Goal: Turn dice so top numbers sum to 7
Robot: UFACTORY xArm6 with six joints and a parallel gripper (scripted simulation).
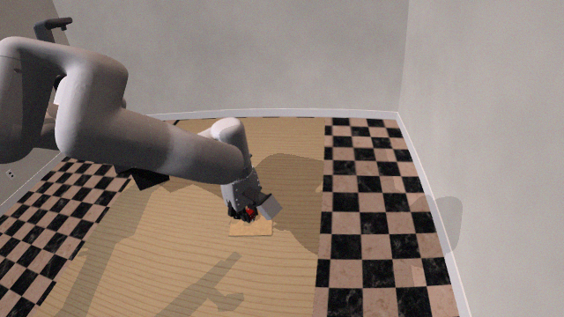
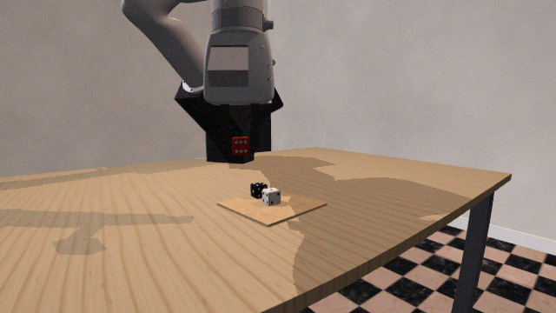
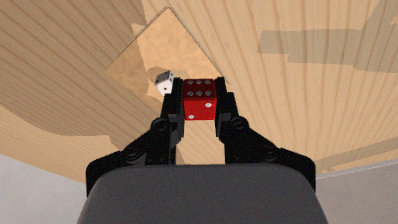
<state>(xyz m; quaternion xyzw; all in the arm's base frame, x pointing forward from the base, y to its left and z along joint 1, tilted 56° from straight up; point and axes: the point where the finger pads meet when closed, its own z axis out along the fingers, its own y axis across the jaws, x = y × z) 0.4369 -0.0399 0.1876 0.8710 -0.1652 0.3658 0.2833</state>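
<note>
My gripper is now 11 cm above the white die, 8 cm to the right of it and 2 cm past it. Also, from my hand: tan mat (12 cm below, 8 cm to the left, 2 cm behind); then red die (1 cm below); then black die (11 cm below, 9 cm to the left, 6 cm behind).
</note>
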